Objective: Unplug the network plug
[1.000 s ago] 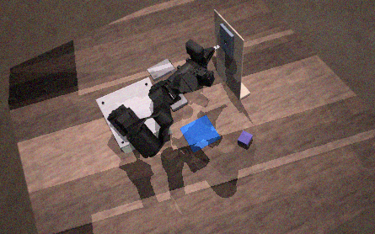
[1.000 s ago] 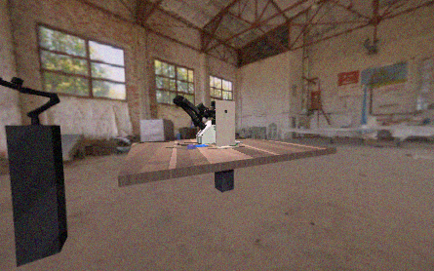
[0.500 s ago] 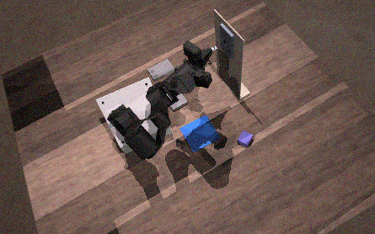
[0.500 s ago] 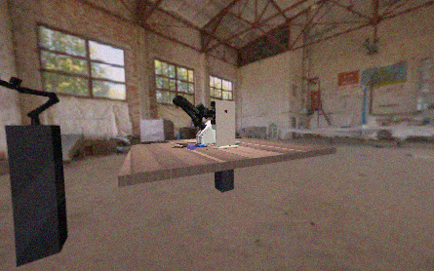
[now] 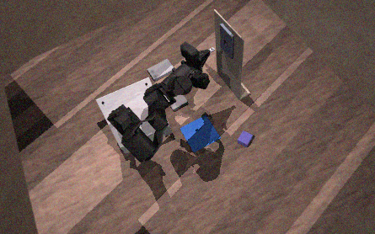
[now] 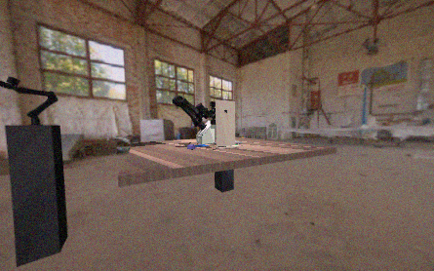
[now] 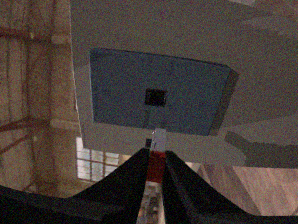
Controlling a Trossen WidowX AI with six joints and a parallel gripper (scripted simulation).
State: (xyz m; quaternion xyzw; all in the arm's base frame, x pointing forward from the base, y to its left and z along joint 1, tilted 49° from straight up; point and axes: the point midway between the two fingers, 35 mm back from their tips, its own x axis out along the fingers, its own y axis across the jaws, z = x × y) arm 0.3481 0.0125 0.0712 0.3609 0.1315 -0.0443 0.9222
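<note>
My gripper tip is now 27 cm above the blue marked square, 14 cm past it and 12 cm to the left of it. From my gripper tip the other things lie so: grey panel (11 cm below, 8 cm ahead, 1 cm to the right); plug (right at my gripper tip).
</note>
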